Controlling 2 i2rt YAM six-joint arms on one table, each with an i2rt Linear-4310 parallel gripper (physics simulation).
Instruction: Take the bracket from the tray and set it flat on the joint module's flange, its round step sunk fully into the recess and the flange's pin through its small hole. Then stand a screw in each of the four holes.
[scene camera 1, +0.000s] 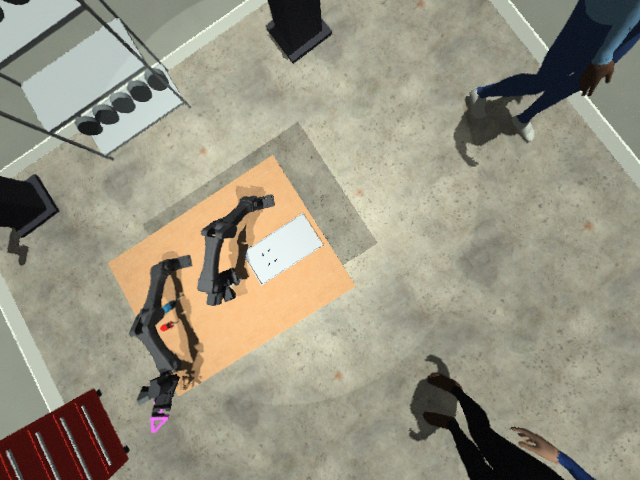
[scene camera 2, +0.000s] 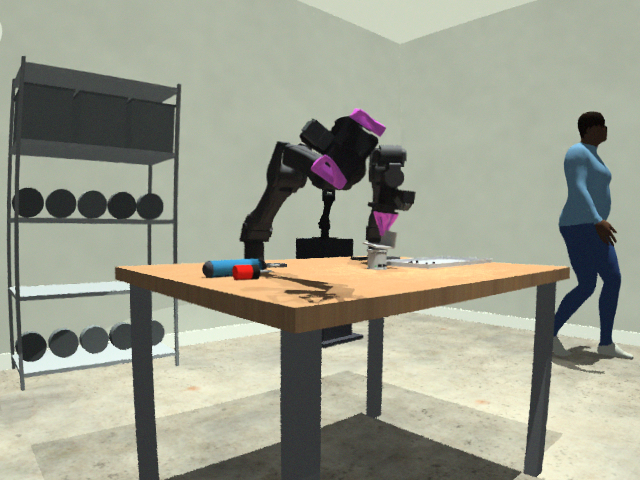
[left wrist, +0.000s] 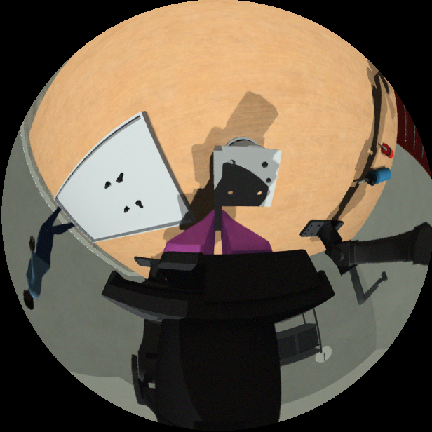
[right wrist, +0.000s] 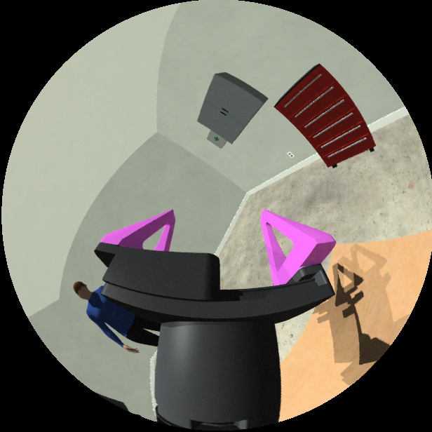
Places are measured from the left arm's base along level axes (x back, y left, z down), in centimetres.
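Pixels of known places: left gripper, between the fingertips: (scene camera 1: 232, 273) (scene camera 2: 382, 235); right gripper, between the fingertips: (scene camera 1: 154, 424) (scene camera 2: 345, 134); left arm's base, origin of its link: (scene camera 1: 257, 203); right arm's base, origin of its link: (scene camera 1: 175, 264).
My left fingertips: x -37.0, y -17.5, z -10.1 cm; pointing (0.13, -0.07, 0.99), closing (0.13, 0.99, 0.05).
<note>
Ahead of a thing's pixels: the offset from my left fingertips to its top centre. "pt": to the spot under its first point.
My left gripper (left wrist: 219, 211) is shut on the edge of the grey square bracket (left wrist: 246, 174) and holds it just above the joint module (left wrist: 241, 142), whose round top edge peeks out behind the bracket. In scene camera 2 the left gripper (scene camera 2: 385, 224) hangs right over the grey module {dx -3.6, dy -3.8, dz +3.7 cm} (scene camera 2: 377, 256). The white tray (left wrist: 120, 189) lies to the left, with several black screws (left wrist: 123, 192) on it. My right gripper (right wrist: 219, 210) is open and empty, raised beyond the table's corner and pointing at the room; it also shows in scene camera 1 (scene camera 1: 158, 421).
A blue cylinder {pt dx -16.7, dy -52.2, dz +7.7 cm} (scene camera 2: 225, 267) and a red one {dx -21.6, dy -46.3, dz +6.7 cm} (scene camera 2: 246, 271) lie near the right arm's base. The tray shows at the table's far side in scene camera 1 (scene camera 1: 285, 249). A shelf rack, a red tool chest and people stand around the table.
</note>
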